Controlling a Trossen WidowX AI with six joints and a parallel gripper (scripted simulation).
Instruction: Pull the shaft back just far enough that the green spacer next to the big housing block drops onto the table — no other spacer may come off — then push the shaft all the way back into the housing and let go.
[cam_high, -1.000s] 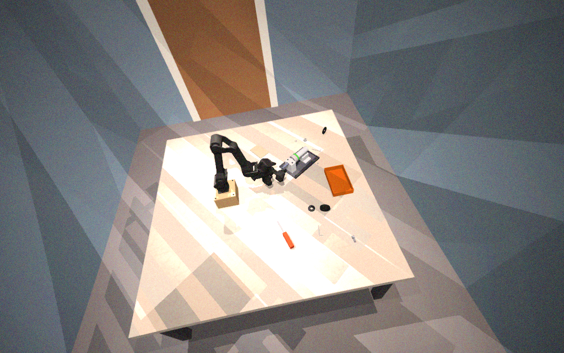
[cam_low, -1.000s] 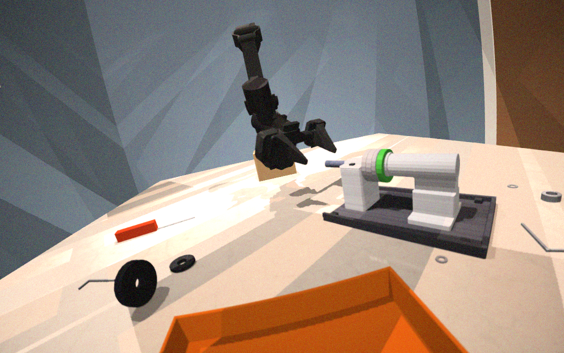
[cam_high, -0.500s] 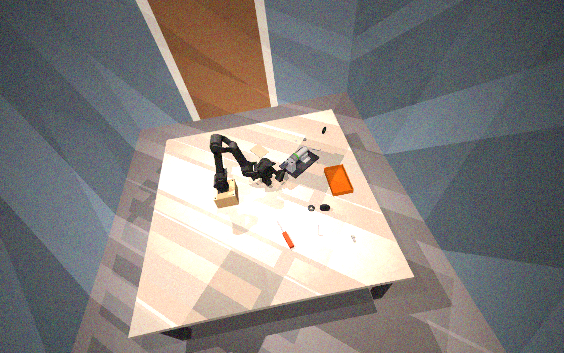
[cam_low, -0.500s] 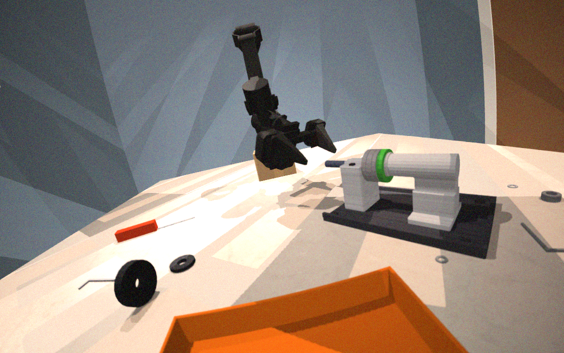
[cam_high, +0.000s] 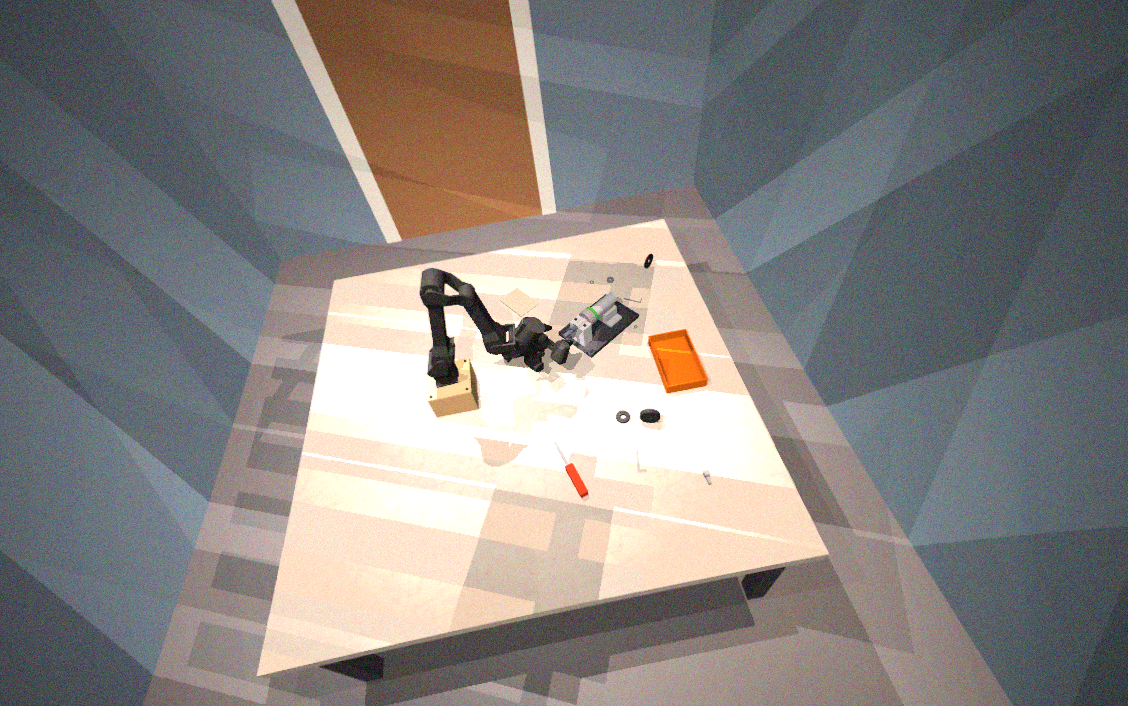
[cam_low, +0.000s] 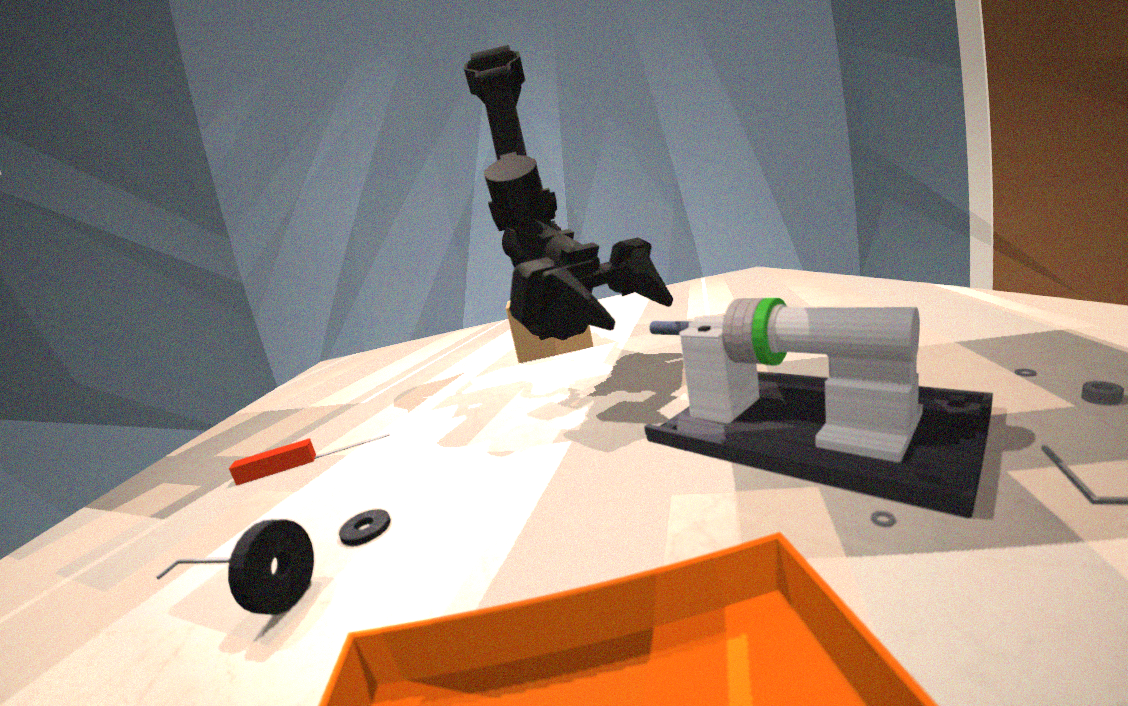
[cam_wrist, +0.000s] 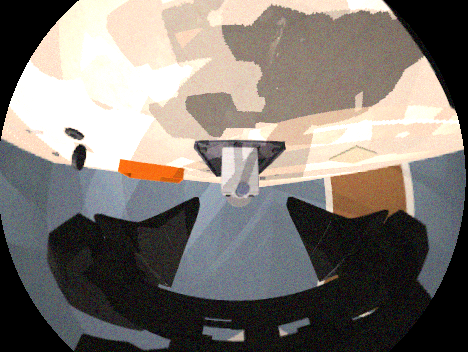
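Right now my gripper tip is 9 cm short of the shaft, 6 cm to the right of it and 1 cm above it. From my gripper tip the other things lie so: orange tray: 32 cm ahead, 13 cm to the right, 8 cm below; then grey spacer: 9 cm ahead, 6 cm to the left, 1 cm below; then green spacer: 11 cm ahead, 7 cm to the left, 1 cm below.
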